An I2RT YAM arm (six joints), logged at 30 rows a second.
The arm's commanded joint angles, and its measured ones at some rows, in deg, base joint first. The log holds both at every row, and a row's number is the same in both.
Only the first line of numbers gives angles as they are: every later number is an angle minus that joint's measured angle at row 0.
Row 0, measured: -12.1 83.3 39.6 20.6 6.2 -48.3
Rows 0 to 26, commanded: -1.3 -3.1 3.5 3.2 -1.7 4.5; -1.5 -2.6 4.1 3.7 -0.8 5.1; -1.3 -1.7 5.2 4.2 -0.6 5.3; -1.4 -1.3 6.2 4.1 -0.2 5.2; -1.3 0.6 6.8 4.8 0.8 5.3; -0.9 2.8 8.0 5.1 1.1 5.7; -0.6 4.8 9.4 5.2 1.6 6.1; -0.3 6.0 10.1 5.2 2.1 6.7; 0.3 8.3 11.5 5.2 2.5 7.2; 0.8 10.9 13.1 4.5 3.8 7.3; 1.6 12.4 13.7 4.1 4.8 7.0; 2.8 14.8 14.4 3.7 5.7 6.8; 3.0 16.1 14.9 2.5 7.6 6.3; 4.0 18.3 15.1 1.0 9.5 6.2; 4.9 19.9 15.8 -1.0 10.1 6.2; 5.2 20.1 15.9 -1.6 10.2 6.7; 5.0 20.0 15.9 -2.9 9.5 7.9; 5.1 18.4 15.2 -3.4 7.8 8.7; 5.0 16.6 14.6 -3.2 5.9 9.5; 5.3 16.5 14.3 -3.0 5.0 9.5; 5.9 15.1 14.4 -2.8 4.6 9.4; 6.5 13.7 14.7 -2.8 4.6 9.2; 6.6 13.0 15.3 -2.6 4.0 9.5; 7.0 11.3 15.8 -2.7 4.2 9.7; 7.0 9.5 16.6 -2.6 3.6 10.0; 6.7 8.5 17.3 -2.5 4.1 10.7; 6.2 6.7 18.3 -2.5 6.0 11.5
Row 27, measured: 6.3 13.8 14.1 -4.2 5.2 8.9
